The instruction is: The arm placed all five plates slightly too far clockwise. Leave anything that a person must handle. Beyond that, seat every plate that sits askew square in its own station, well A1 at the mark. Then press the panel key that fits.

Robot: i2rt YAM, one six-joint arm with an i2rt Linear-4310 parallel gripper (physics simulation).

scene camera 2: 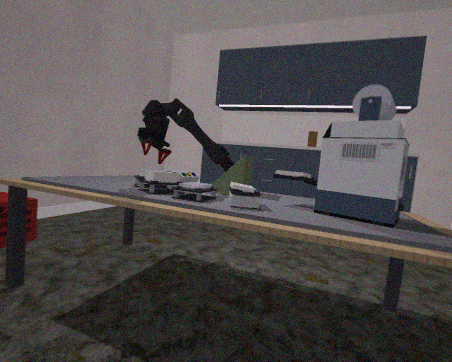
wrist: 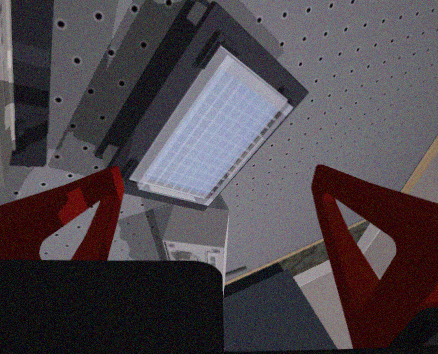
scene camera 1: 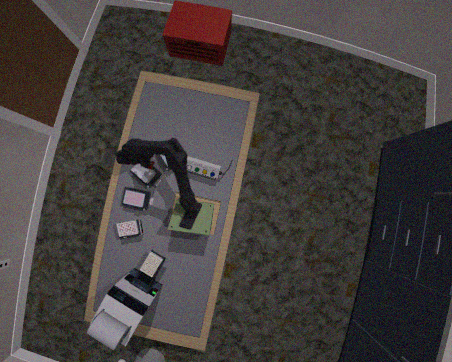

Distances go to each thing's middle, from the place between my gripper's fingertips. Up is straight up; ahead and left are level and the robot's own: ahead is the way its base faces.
Right now the blue-topped plate [wrist: 228, 111] is 50 mm behind my hand, 30 mm to the right of it and 80 mm below it.
